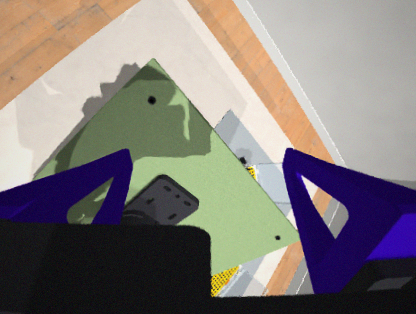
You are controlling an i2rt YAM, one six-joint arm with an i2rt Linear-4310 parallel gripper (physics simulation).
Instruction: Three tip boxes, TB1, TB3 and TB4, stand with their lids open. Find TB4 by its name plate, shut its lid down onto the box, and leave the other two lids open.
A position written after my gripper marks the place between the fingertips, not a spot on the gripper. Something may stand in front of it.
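Note:
What I can see here is my gripper (207, 157), and there's a grey mat (232, 131) as well.

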